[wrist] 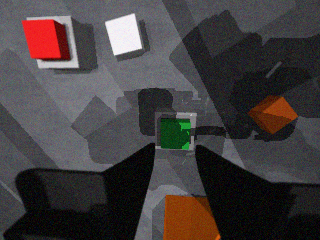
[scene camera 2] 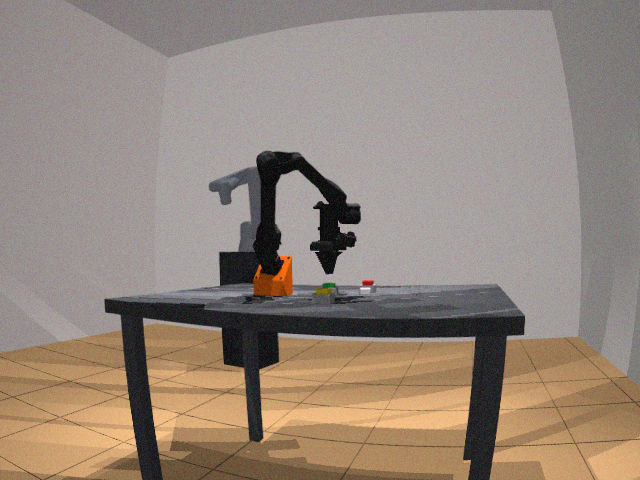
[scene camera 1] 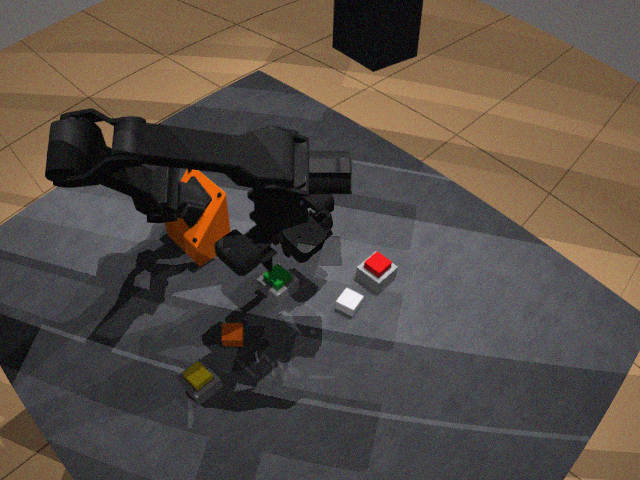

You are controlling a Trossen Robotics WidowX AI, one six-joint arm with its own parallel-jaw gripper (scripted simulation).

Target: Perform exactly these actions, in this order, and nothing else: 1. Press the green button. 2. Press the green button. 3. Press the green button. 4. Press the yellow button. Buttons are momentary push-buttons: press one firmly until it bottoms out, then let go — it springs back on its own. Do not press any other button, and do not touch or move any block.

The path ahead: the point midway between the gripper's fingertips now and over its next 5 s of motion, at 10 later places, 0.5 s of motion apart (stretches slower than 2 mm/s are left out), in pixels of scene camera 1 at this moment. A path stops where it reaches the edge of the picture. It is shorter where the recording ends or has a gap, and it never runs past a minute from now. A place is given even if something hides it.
My gripper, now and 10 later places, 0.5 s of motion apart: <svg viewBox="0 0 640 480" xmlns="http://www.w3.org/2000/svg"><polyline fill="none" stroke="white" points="277,262 278,265 279,273 278,274 275,265 279,274 279,277 277,269 278,269 279,276 278,275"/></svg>
